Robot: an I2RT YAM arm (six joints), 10 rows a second.
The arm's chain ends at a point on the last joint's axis. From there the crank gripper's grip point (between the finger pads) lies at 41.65 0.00 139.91 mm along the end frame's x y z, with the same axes.
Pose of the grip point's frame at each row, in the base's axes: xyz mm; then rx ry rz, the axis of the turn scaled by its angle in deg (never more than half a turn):
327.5, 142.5, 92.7, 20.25, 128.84, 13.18
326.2, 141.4, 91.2, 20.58, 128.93, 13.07
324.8, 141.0, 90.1, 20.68, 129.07, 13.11
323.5, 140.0, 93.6, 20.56, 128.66, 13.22
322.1, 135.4, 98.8, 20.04, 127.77, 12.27
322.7, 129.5, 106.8, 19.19, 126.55, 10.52
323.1, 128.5, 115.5, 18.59, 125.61, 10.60
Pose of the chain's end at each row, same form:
246.0, 122.2, 212.1, 20.25, 128.84, 13.18
244.9, 121.4, 210.8, 20.58, 128.93, 13.07
243.8, 120.9, 209.9, 20.68, 129.07, 13.11
241.6, 119.8, 212.8, 20.56, 128.66, 13.22
238.3, 117.2, 216.9, 20.04, 127.77, 12.27
236.3, 114.9, 223.6, 19.19, 126.55, 10.52
234.7, 113.9, 230.8, 18.59, 125.61, 10.60

